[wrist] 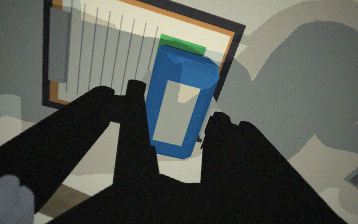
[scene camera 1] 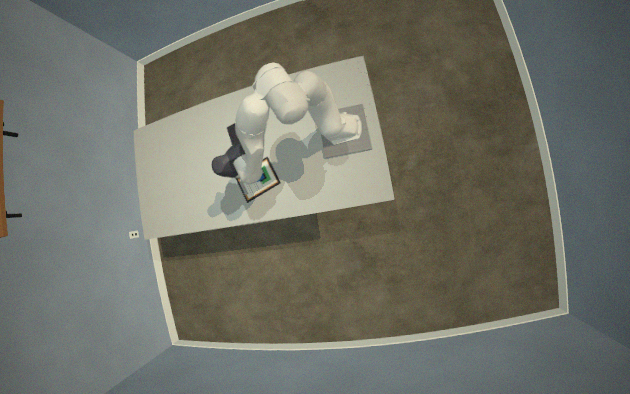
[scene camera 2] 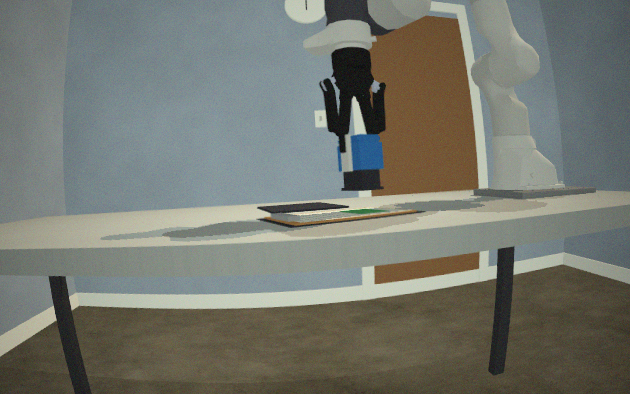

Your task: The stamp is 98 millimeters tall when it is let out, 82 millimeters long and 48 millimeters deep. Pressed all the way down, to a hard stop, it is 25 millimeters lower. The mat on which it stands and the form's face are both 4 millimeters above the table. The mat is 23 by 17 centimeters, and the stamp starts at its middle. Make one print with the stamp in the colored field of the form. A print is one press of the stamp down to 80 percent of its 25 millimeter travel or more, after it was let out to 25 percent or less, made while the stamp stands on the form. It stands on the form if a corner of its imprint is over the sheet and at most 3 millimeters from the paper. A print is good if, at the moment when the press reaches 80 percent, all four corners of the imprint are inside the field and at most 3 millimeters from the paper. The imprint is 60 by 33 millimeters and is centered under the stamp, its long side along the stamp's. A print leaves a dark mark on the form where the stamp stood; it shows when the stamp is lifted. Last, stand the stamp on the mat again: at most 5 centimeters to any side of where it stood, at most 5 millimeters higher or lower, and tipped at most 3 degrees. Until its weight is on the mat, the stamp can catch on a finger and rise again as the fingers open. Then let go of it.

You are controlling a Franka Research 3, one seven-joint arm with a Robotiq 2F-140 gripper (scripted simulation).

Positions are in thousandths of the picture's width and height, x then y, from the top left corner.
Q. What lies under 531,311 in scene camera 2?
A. The gripper.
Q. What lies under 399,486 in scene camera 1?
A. A form.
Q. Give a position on a blue stamp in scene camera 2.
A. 583,395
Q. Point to a form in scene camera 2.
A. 520,552
